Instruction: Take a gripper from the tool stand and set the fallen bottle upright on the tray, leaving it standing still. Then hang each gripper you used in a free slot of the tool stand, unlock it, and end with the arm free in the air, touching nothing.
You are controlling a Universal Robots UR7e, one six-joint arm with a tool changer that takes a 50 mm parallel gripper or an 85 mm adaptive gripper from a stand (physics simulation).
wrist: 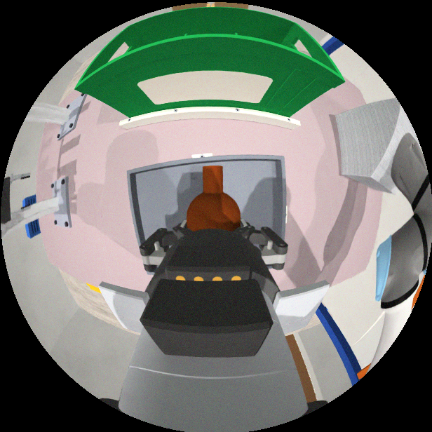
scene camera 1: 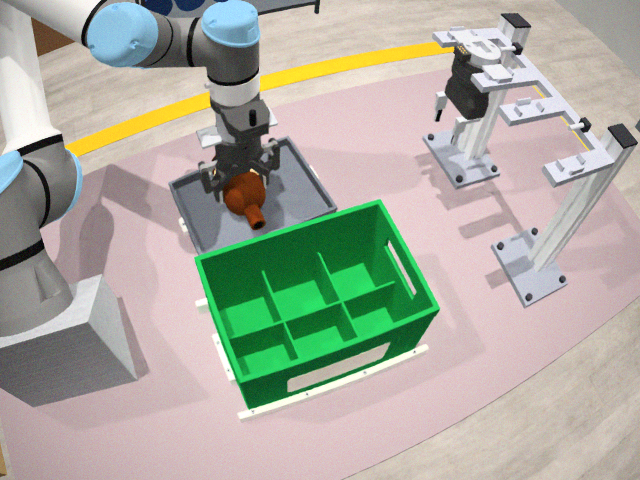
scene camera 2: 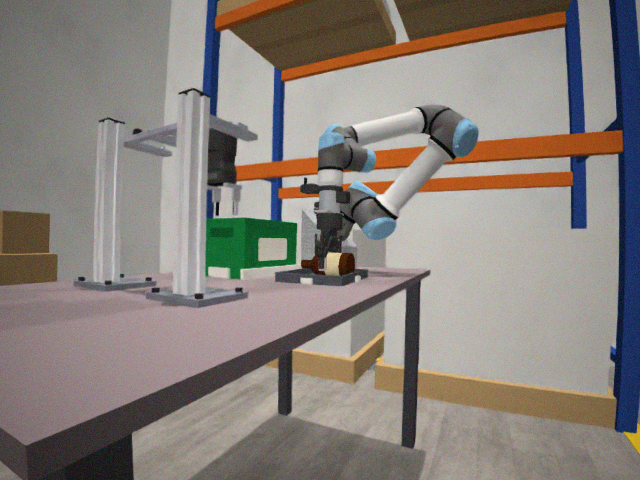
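Seen in the pictures: hand at its tool point: (scene camera 2: 329,207); arm's base at its link origin: (scene camera 1: 31,314).
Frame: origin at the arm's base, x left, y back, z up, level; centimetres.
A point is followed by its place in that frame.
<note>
The brown bottle (scene camera 1: 244,193) @(z -9.5, x 11.4, y -40.2 cm) (scene camera 2: 348,263) @(z -11.8, x 21.9, y -43.0 cm) (wrist: 213,210) with a cream label lies on its side on the grey tray (scene camera 1: 302,191) @(z -16.3, x 12.0, y -51.5 cm) (scene camera 2: 289,277) @(z -15.4, x 9.4, y -54.5 cm) (wrist: 150,190), its neck towards the crate. My black gripper (scene camera 1: 242,188) (scene camera 2: 321,260) (wrist: 214,225) points straight down and is shut on the bottle near its shoulder, one finger on each side. The fingertips are partly hidden in the wrist view. The tool stand (scene camera 1: 578,201) @(z 4.7, x -21.3, y -83.8 cm) (scene camera 2: 191,206) @(z -0.1, x 8.5, y -89.4 cm) holds a second gripper (scene camera 1: 446,128) (scene camera 2: 226,208), hanging in its far slot; two other slots show free.
A green crate (scene camera 1: 310,242) @(z -3.9, x -4.7, y -43.8 cm) (scene camera 2: 224,248) @(z -8.2, x -12.8, y -53.7 cm) (wrist: 210,55) with compartments stands close beside the tray, on the neck side. White rails (scene camera 1: 336,384) @(z -13.8, x -23.0, y -39.1 cm) (wrist: 210,114) run along its foot. The grey base block (scene camera 1: 67,356) @(z -0.4, x -8.4, y -4.1 cm) (wrist: 370,145) of the arm stands to the left in scene camera 1.
</note>
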